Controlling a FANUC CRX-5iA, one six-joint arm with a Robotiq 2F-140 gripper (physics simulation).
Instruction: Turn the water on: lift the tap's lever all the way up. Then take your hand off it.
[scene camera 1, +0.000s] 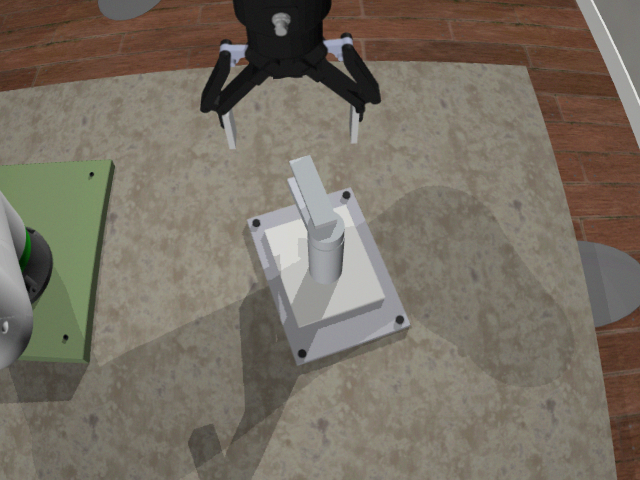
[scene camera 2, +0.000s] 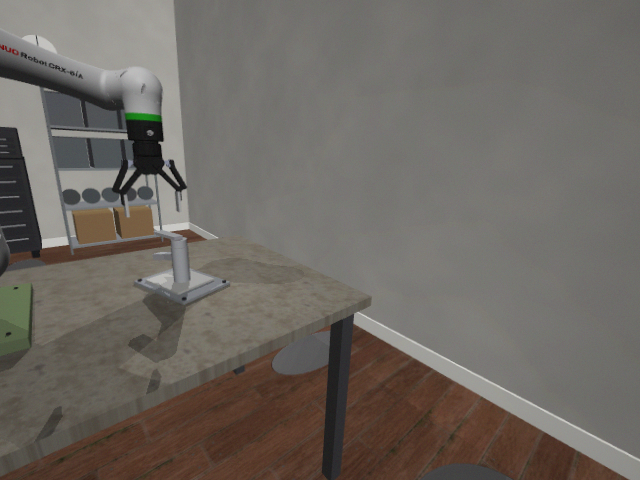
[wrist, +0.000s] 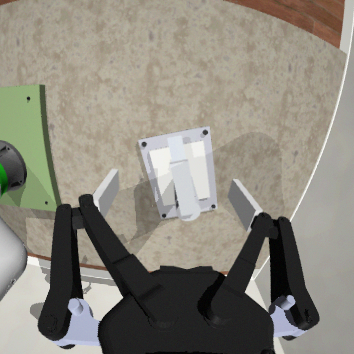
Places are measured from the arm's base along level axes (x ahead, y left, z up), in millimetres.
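Where they show: gripper, fingertip midpoint: (scene camera 1: 292, 136) (scene camera 2: 154, 213) (wrist: 175, 183); arm's base at its link origin: (wrist: 5, 165).
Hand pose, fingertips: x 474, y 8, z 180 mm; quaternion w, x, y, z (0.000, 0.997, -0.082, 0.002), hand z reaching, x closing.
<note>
Things, the pixels of their centre, and the offset from my fingertips. "spot": a spot on its surface instead. Level surfaces: height alone.
- grey upright column at a spot on its surface: (scene camera 1: 325, 264) (scene camera 2: 182, 260) spot: dx +16, dy -119, dz -129 mm
- base plate at the middle of its body: (scene camera 1: 325, 271) (wrist: 181, 177) (scene camera 2: 182, 281) dx +21, dy -96, dz -207 mm
- spout at the middle of its body: (scene camera 1: 308, 207) (wrist: 179, 163) (scene camera 2: 166, 256) dx +12, dy -26, dz -135 mm
- stone-patterned table at its surface level: dz -213 mm
The tap has a grey upright column (scene camera 1: 325, 264) (scene camera 2: 180, 260) on a base plate (scene camera 1: 356, 329) (scene camera 2: 205, 289) (wrist: 212, 185). Its flat lever (scene camera 1: 312, 188) (scene camera 2: 168, 234) (wrist: 184, 185) sits on top of the column, its free end tilted slightly upward in scene camera 2. The spout (scene camera 1: 296, 198) (scene camera 2: 162, 256) (wrist: 176, 147) sticks out below it on the same side. My gripper (scene camera 1: 293, 144) (scene camera 2: 153, 213) (wrist: 175, 183) points down, wide open and empty. It hangs above the lever and touches no part of the tap. In the wrist view the lever lies between the two fingers, nearer the right one.
The tap stands on the stone-patterned table (scene camera 1: 465, 129) (scene camera 2: 289, 310). A green board (scene camera 1: 74, 222) (scene camera 2: 16, 310) (wrist: 35, 125) with the robot's base lies left of it. In scene camera 2 a shelf rack (scene camera 2: 59, 186) and a dark drawer cabinet (scene camera 2: 15, 206) stand behind; a grey wall is at right.
</note>
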